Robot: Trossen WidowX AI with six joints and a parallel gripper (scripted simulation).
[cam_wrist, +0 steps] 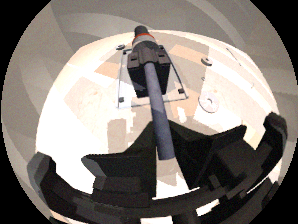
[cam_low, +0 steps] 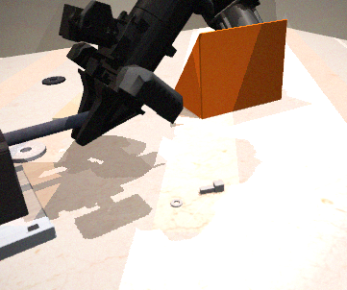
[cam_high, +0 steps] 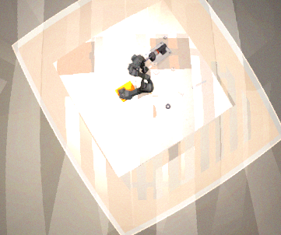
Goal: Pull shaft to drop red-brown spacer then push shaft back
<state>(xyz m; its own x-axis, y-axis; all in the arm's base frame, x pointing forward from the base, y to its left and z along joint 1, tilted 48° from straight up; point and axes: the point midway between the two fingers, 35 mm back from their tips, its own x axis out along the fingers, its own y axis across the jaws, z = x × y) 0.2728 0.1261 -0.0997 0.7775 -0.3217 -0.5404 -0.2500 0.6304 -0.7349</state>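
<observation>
The blue-grey shaft lies 6 cm ahead of my gripper tip, 2 cm to the left of it and 2 cm above it. From my gripper tip the other things lie so: red-brown spacer: 14 cm ahead, 4 cm to the left, 2 cm above; then small grey bolt: 13 cm behind, 7 cm to the left, 5 cm below; then pale washer: 11 cm to the right, 7 cm ahead, 5 cm below.
</observation>
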